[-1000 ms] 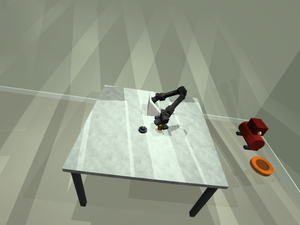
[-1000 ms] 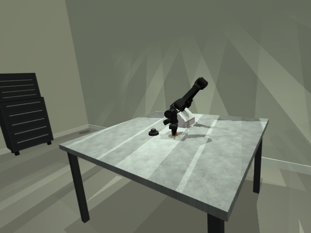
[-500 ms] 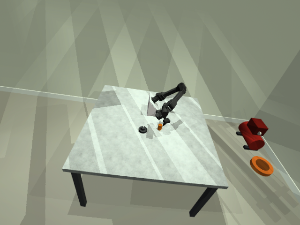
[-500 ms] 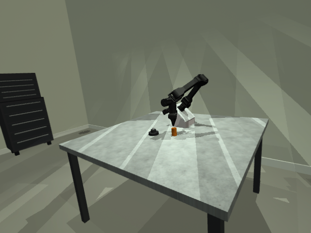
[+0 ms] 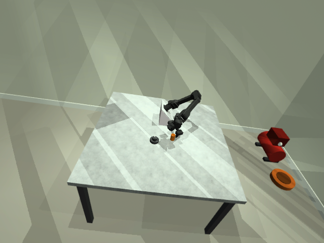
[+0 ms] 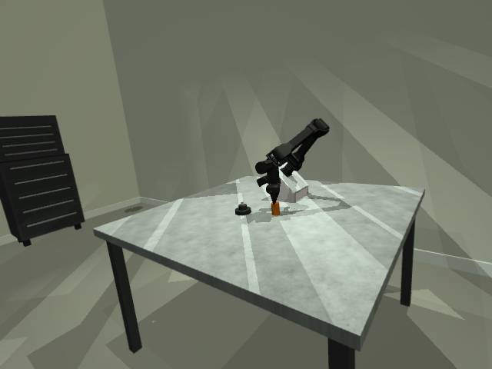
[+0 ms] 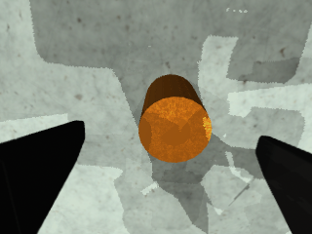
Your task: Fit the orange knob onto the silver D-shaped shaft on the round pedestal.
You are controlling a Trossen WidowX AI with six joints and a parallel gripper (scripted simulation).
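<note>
My gripper tip is now 30 mm above the orange knob. From my gripper tip the other things lie so: pedestal (170 mm to the right, 40 mm below, 40 mm ahead).
</note>
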